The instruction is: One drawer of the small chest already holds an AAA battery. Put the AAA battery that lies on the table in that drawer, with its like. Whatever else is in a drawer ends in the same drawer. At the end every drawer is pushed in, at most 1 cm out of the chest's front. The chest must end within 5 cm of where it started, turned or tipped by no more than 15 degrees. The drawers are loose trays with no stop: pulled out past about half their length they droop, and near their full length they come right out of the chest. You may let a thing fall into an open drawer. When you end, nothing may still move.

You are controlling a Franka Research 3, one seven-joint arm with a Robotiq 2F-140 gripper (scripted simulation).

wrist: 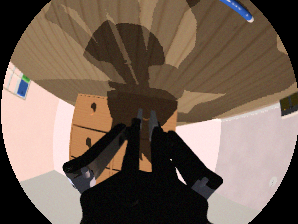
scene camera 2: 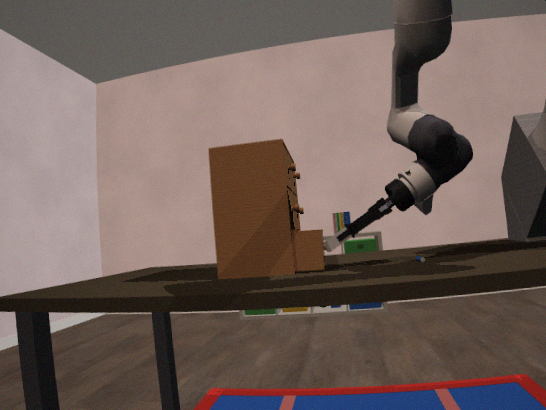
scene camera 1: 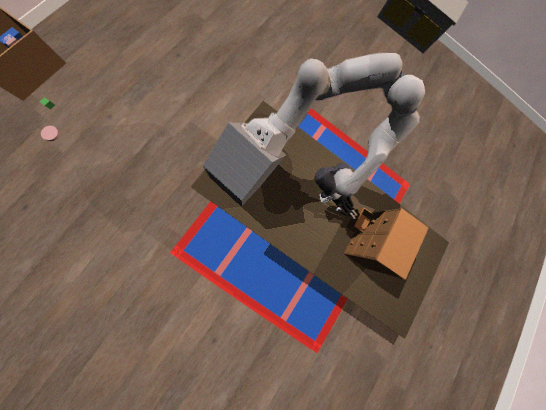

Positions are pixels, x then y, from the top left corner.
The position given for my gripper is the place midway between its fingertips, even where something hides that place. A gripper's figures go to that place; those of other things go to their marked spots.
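Gripper (mine) (scene camera 2: 326, 247) at 88 cm from the lens; a small wooden chest (scene camera 2: 252, 229) at 82 cm from the lens.
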